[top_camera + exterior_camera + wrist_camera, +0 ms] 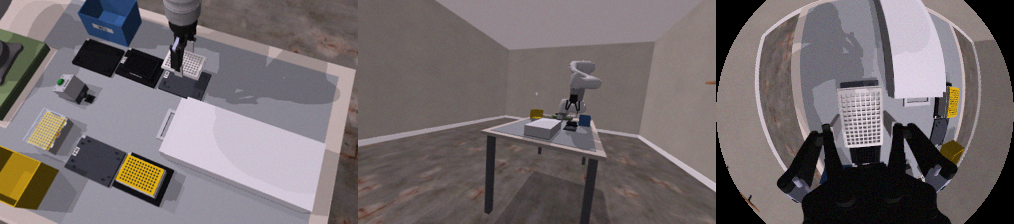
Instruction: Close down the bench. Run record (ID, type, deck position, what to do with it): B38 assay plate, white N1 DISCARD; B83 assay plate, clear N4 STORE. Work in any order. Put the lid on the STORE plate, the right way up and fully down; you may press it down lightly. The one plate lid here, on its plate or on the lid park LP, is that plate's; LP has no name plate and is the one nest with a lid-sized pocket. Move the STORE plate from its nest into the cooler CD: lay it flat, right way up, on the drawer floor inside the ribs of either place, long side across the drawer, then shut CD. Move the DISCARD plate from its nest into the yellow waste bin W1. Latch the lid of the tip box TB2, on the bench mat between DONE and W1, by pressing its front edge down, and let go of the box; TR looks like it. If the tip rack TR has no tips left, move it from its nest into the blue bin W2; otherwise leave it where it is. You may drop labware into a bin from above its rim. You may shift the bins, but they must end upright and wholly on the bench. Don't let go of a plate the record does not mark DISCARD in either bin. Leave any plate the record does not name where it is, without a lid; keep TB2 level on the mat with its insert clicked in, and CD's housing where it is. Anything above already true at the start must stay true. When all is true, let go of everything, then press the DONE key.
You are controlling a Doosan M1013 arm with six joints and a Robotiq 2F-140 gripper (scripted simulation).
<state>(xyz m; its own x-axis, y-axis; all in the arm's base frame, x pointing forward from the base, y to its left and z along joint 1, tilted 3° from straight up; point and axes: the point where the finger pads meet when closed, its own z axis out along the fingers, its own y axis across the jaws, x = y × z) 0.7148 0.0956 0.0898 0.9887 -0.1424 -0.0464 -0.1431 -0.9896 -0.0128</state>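
Right now my hand is 420 mm past the yellow bin W1, 460 mm to the left of it and 120 mm above it. Also, from my hand: black plate 170 mm behind, 20 mm to the left, 130 mm below; flat grey lid 90 mm ahead, 200 mm to the right, 130 mm below; white assay plate 20 mm below.
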